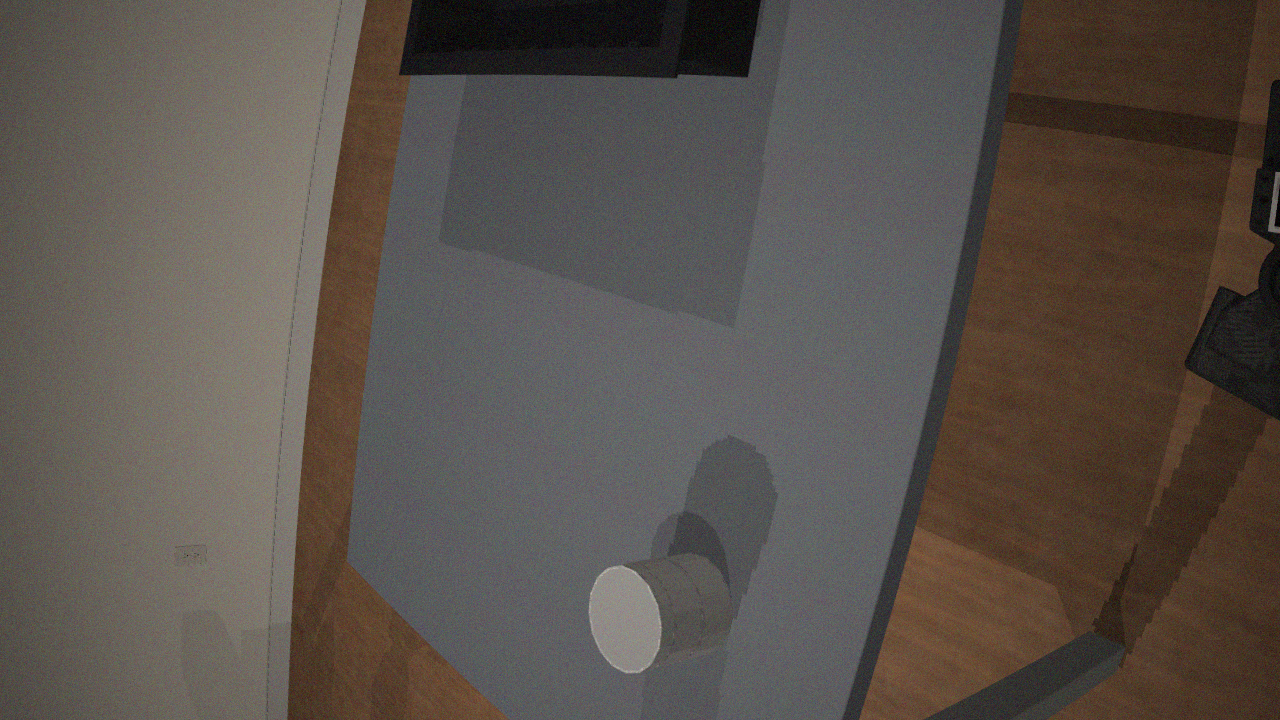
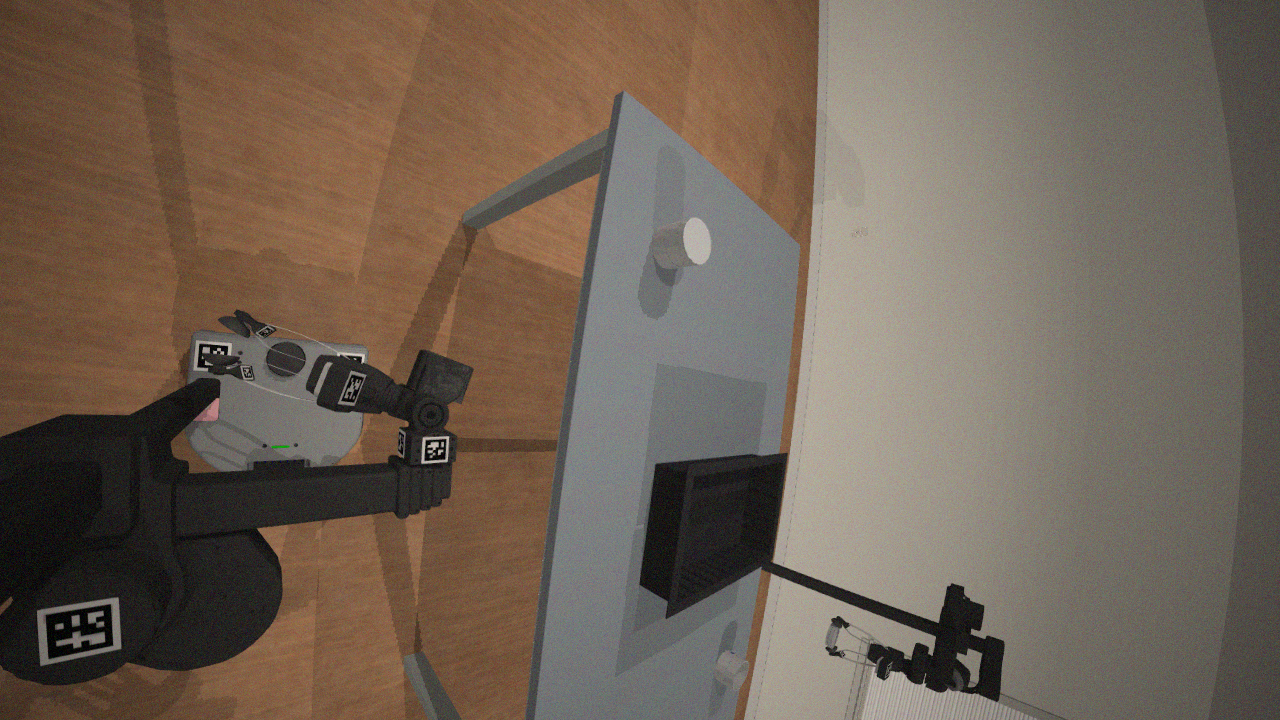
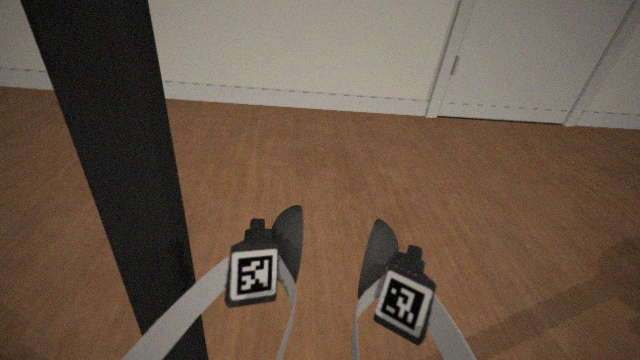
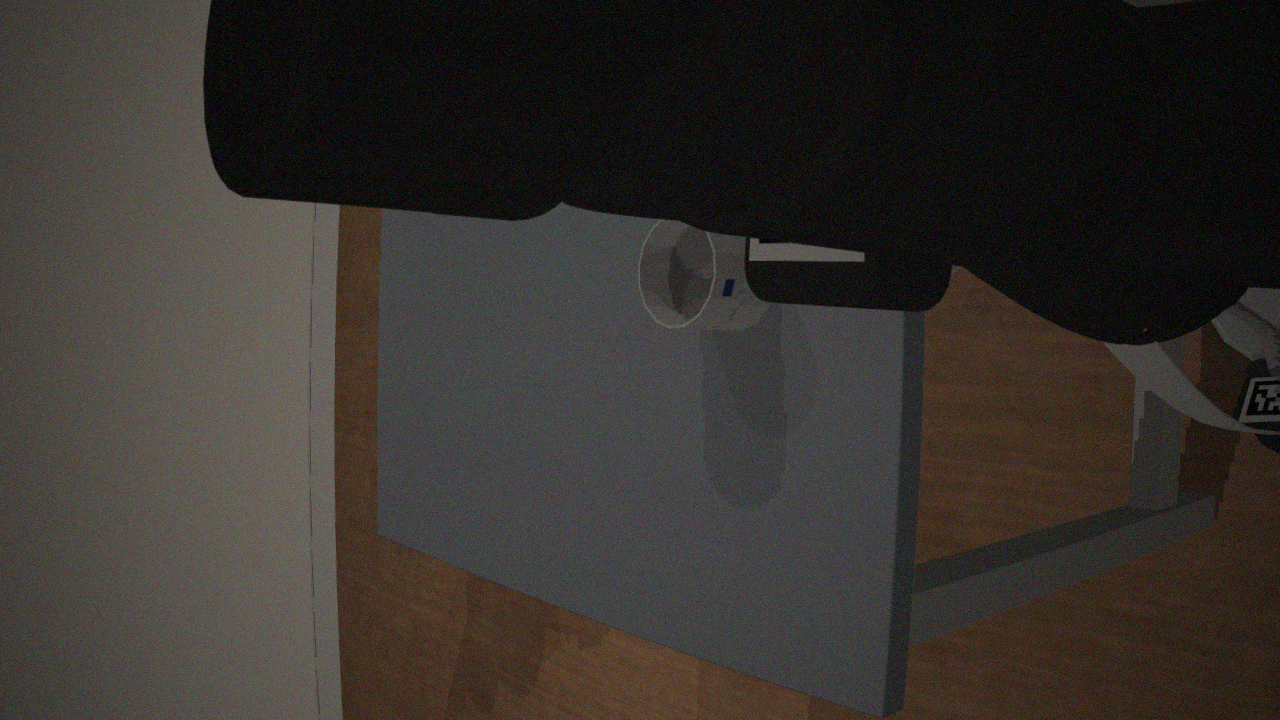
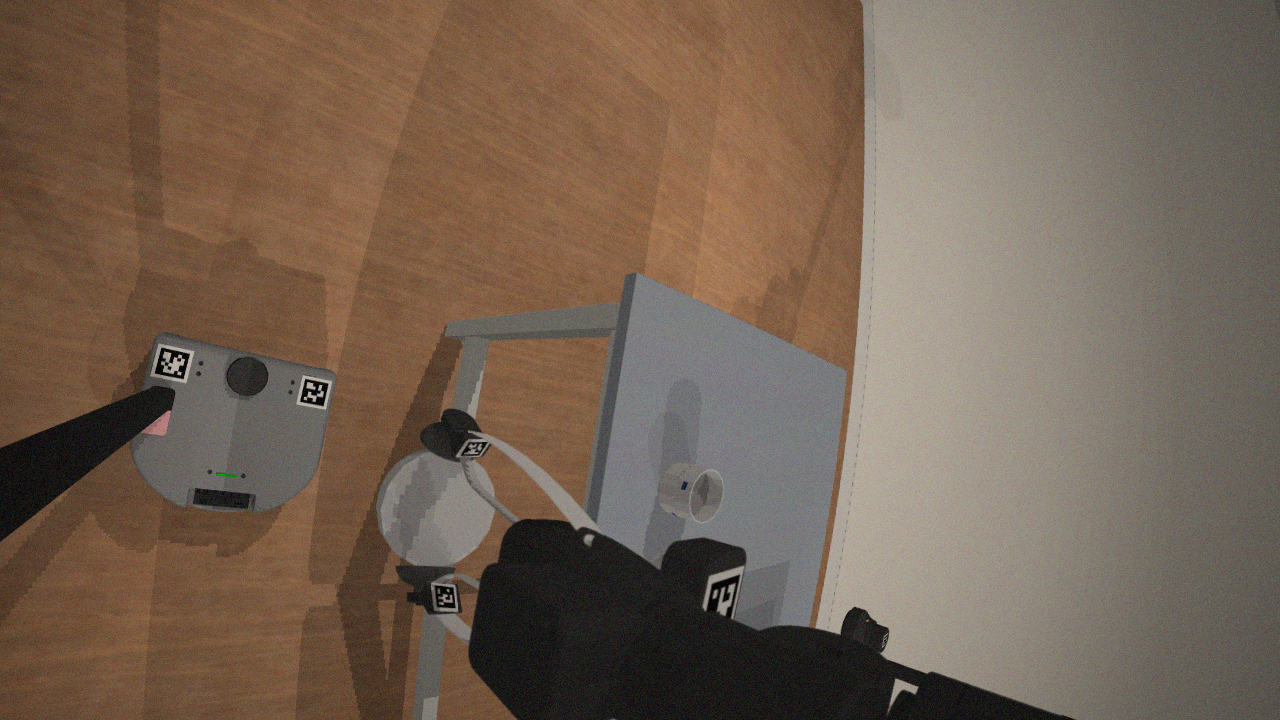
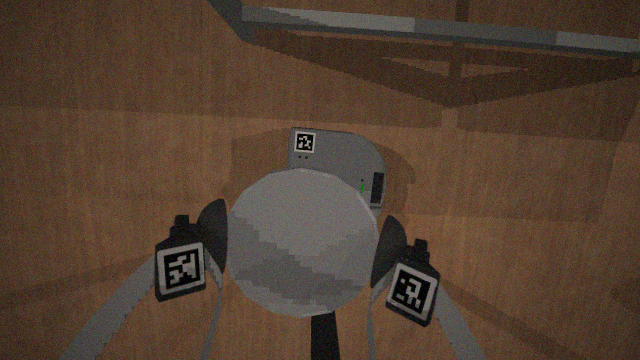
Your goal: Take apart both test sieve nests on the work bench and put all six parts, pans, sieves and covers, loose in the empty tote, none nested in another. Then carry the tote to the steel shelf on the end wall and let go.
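The covered sieve nest (image 1: 684, 608) (image 2: 677, 246) stands on the work bench (image 1: 537, 402) (image 2: 608, 331) (image 4: 537, 447) (image 5: 760, 376). The other nest (image 2: 732, 669) (image 4: 735, 308) (image 5: 677, 490) stands uncovered, its top open and a blue mark on its side. The black tote (image 1: 537, 60) (image 2: 659, 528) stands on the bench between them; its inside is dark. My r1 gripper (image 2: 228, 342) (image 3: 331, 255) is open, empty, above r1's base. My r2 gripper (image 5: 443, 505) (image 6: 300, 237) is shut on a pale round cover (image 5: 434, 528) (image 6: 302, 200), raised in front of the bench; part of r2's arm hides bench.
r1's base (image 2: 331, 438) and r2's base (image 5: 232, 438) (image 6: 335, 150) stand on the wooden floor. Bench legs and a low rail (image 4: 1056, 568) (image 6: 450, 32) stand near r2. A pale wall (image 1: 152, 358) (image 2: 1029, 313) runs behind the bench. A door (image 3: 525, 55) shows beyond r1's gripper.
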